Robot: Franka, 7 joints.
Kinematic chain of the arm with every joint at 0, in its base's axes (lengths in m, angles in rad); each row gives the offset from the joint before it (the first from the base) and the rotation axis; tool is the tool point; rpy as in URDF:
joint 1: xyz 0 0 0.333 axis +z
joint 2: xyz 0 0 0 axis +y
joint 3: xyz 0 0 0.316 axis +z
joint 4: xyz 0.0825 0 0 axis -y
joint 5: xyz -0.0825 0 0.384 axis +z
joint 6: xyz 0 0 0 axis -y
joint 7: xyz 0.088 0 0 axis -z
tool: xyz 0 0 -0.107 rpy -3.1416 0 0
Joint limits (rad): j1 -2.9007..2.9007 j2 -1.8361..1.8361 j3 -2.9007..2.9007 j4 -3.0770..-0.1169 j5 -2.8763..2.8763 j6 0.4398..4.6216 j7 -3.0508..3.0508
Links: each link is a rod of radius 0.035 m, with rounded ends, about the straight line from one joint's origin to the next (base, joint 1, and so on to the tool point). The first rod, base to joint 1, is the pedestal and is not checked.
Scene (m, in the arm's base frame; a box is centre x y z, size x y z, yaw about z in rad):
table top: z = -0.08
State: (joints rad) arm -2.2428 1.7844 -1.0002 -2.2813 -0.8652 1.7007 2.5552
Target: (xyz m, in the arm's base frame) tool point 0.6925 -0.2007 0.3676
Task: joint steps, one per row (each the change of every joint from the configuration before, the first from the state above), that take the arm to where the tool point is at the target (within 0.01 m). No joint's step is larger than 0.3 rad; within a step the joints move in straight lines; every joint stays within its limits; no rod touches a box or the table.
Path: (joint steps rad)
1: 0.1257 -0.2735 0.1393 0.1171 -0.1209 -0.0948 0.0109
2: 0.1257 -0.2735 0.1394 0.1171 -0.1209 -0.0948 0.0110
3: 0.1257 -0.2735 0.1393 0.1171 -0.1209 -0.0948 0.0109
4: 0.1257 -0.2734 0.1394 0.1172 -0.1209 -0.0948 0.0109
5: 0.1256 -0.2735 0.1393 0.1171 -0.1209 -0.0948 0.0109
6: 0.1257 -0.2735 0.1394 0.1171 -0.1209 -0.0948 0.0110
7: 0.1257 -0.2735 0.1393 0.1171 -0.1209 -0.0948 0.0109
8: 0.1766 0.1849 0.1356 -0.0060 0.2168 0.2723 -0.0191
9: 0.1766 0.1850 0.1357 -0.0060 0.2167 0.2724 -0.0192
10: 0.1766 0.1849 0.1356 -0.0060 0.2167 0.2723 -0.0191
11: 0.1766 0.1849 0.1356 -0.0061 0.2167 0.2724 -0.0191

